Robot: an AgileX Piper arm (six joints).
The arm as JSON. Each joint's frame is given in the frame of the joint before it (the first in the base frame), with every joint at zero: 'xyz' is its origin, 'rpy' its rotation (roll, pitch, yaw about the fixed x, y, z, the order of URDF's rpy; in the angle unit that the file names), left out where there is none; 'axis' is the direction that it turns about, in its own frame. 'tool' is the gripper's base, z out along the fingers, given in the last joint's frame.
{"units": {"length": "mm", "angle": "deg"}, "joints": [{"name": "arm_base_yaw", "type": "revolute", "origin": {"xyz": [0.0, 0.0, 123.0]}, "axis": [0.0, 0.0, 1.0]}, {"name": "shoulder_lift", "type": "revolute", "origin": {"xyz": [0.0, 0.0, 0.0]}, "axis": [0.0, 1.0, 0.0]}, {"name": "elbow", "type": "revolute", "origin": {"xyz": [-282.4, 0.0, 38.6]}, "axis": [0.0, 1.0, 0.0]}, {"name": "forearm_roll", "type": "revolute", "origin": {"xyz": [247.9, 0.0, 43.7]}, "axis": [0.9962, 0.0, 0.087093]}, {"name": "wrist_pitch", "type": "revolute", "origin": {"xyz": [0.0, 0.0, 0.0]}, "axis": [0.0, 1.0, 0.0]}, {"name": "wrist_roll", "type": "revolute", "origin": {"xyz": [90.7, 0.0, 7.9]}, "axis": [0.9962, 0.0, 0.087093]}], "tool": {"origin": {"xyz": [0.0, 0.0, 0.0], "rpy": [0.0, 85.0, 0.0]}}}
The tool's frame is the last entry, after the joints.
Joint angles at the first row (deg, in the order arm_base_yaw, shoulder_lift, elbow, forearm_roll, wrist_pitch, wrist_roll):
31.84 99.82 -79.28 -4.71 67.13 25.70
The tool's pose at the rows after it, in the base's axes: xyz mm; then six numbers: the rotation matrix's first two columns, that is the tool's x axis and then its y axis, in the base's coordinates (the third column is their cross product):
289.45, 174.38, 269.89, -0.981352, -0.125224, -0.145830, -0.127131, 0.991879, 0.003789
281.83, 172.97, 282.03, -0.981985, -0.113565, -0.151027, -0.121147, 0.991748, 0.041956
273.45, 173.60, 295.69, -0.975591, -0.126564, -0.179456, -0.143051, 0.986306, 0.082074
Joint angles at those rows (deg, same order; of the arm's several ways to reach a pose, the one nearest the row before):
31.95 97.85 -79.28 -3.53 68.75 25.72
31.95 95.71 -79.28 -1.60 69.68 25.61
32.41 93.32 -79.28 0.00 69.58 24.58

